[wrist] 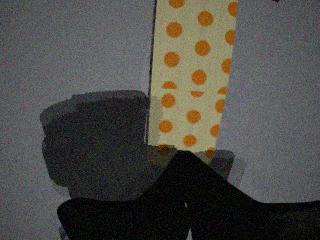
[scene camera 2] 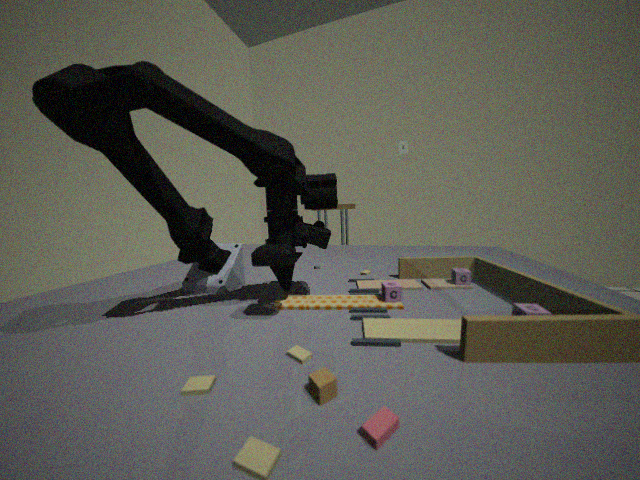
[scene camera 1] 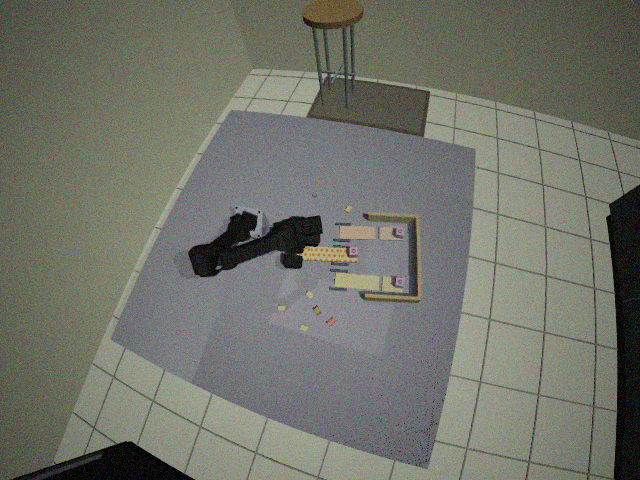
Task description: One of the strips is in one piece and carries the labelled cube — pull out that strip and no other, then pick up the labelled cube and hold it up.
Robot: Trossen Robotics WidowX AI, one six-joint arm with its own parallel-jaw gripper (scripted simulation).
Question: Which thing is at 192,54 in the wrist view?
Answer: A dotted strip.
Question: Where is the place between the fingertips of my gripper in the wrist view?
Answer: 182,156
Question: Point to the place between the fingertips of my gripper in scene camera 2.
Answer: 287,290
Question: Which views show the dotted strip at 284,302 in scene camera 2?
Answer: The wrist view, scene camera 2 and scene camera 1: all of them.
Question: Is my gripper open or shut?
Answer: Shut.
